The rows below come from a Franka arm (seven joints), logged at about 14 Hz.
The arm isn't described. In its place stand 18 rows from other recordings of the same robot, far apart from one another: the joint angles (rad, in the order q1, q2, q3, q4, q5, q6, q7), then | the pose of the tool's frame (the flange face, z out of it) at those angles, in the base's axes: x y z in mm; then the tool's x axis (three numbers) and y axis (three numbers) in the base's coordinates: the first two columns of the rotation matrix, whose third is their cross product.
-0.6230, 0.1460, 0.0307, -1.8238, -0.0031, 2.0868, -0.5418 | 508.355, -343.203, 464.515, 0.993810, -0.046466, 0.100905, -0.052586, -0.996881, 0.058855
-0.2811, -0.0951, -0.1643, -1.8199, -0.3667, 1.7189, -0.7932 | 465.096, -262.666, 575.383, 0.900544, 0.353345, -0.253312, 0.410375, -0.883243, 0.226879
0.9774, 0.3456, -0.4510, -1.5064, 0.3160, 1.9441, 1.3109 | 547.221, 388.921, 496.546, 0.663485, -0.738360, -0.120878, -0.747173, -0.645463, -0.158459
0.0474, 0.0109, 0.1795, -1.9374, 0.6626, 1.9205, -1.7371 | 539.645, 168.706, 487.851, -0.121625, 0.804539, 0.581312, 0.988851, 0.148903, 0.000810
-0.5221, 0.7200, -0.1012, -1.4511, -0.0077, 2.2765, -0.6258 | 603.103, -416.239, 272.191, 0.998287, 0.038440, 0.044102, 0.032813, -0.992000, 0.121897
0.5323, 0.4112, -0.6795, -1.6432, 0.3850, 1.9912, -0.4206 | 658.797, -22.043, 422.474, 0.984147, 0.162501, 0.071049, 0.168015, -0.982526, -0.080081
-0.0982, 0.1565, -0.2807, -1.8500, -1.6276, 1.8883, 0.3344 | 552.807, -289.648, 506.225, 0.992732, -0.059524, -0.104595, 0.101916, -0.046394, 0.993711
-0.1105, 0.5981, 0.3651, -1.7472, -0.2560, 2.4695, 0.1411 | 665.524, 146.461, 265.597, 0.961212, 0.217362, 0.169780, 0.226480, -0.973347, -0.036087
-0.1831, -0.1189, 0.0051, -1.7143, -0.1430, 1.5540, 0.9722 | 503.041, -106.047, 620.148, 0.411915, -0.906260, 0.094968, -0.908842, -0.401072, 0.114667
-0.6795, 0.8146, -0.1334, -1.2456, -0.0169, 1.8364, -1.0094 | 515.187, -512.413, 261.960, 0.947978, 0.239219, -0.210029, 0.216801, -0.968271, -0.124296
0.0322, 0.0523, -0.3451, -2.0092, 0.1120, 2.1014, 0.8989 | 543.167, -167.971, 434.561, 0.301756, -0.952632, -0.037892, -0.950991, -0.297946, -0.082726
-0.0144, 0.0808, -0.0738, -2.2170, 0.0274, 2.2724, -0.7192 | 532.736, -46.261, 338.652, 0.817690, 0.575581, -0.009431, 0.575176, -0.817565, -0.027564
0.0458, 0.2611, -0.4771, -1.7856, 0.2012, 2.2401, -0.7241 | 597.106, -243.892, 443.475, 0.953878, 0.216895, 0.207542, 0.199916, -0.974716, 0.099816
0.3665, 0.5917, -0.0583, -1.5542, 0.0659, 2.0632, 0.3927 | 655.418, 218.210, 296.267, 0.990442, -0.109283, -0.084150, -0.108815, -0.994010, 0.010147
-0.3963, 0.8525, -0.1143, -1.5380, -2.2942, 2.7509, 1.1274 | 617.342, -299.320, 139.618, 0.780475, 0.619061, 0.087303, 0.236070, -0.421124, 0.875743
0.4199, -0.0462, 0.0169, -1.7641, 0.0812, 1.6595, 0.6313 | 487.121, 236.458, 566.156, 0.975166, -0.200420, -0.094246, -0.203965, -0.978533, -0.029524
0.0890, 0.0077, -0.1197, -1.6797, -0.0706, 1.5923, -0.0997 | 552.899, -24.175, 571.045, 0.992345, 0.070279, -0.101550, 0.076740, -0.995173, 0.061176
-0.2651, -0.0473, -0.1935, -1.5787, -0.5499, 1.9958, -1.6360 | 499.549, -285.906, 702.056, 0.338041, 0.771742, -0.538649, 0.922021, -0.156819, 0.353955
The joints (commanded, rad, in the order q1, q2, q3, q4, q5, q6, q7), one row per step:
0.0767, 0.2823, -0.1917, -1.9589, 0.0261, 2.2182, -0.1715
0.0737, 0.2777, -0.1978, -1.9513, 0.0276, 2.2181, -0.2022
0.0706, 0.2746, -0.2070, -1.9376, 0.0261, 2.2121, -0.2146
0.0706, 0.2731, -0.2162, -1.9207, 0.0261, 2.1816, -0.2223
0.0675, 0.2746, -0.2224, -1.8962, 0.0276, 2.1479, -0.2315
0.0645, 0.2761, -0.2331, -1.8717, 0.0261, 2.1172, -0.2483
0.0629, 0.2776, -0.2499, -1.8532, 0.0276, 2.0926, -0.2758
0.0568, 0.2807, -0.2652, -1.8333, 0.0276, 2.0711, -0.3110
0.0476, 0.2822, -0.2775, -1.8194, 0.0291, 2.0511, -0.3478
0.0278, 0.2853, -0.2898, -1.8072, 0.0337, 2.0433, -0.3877
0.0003, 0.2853, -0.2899, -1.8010, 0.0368, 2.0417, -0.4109
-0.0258, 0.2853, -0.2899, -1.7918, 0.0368, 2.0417, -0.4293
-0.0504, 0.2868, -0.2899, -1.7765, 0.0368, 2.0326, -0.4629
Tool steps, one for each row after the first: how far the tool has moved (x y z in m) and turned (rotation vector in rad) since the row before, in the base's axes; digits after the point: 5 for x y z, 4 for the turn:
0.00151, -0.00534, 0.00626, -0.0005, -0.0114, 0.0213
0.00218, -0.00730, 0.00770, -0.0043, -0.0103, 0.0019
0.00053, -0.00510, 0.00607, -0.0001, 0.0120, -0.0013
0.00203, -0.00519, 0.00738, 0.0014, 0.0105, -0.0005
0.00169, -0.00787, 0.00790, -0.0024, 0.0082, 0.0046
0.00016, -0.01039, 0.00602, -0.0011, 0.0079, 0.0091
0.00024, -0.01236, 0.00599, -0.0024, 0.0058, 0.0147
-0.00143, -0.01235, 0.00428, 0.0010, 0.0084, 0.0150
-0.00222, -0.01880, 0.00360, 0.0014, -0.0008, 0.0065
-0.00306, -0.01662, 0.00270, 0.0025, -0.0044, -0.0055
-0.00248, -0.01597, 0.00423, -0.0019, -0.0081, -0.0070
-0.00218, -0.01495, 0.00538, -0.0005, -0.0031, 0.0097

